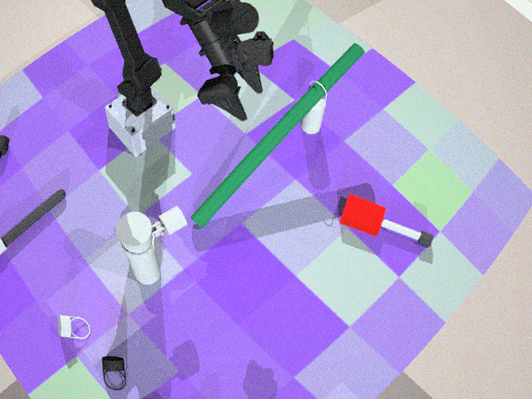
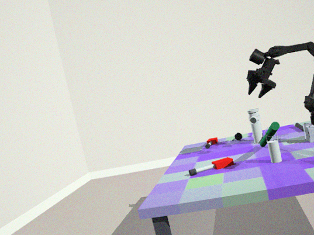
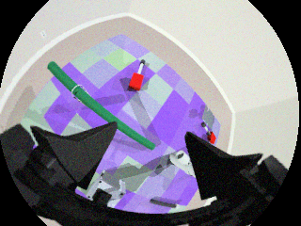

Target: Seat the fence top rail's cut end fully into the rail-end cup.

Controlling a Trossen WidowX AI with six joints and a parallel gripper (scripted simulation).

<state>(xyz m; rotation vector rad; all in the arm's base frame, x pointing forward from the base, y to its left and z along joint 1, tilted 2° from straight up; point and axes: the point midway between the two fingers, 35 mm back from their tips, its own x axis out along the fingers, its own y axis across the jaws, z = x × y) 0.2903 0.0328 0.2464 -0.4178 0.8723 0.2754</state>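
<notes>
My gripper tip is now 220 mm to the left of the white rail-end cup and 150 mm above it. The rest, counted from my gripper tip: white clip 20 mm behind, 500 mm to the right, 290 mm below; loop cap 10 mm behind, 240 mm to the left, 190 mm below; black cylinder 540 mm behind, 380 mm to the right, 280 mm below.
</notes>
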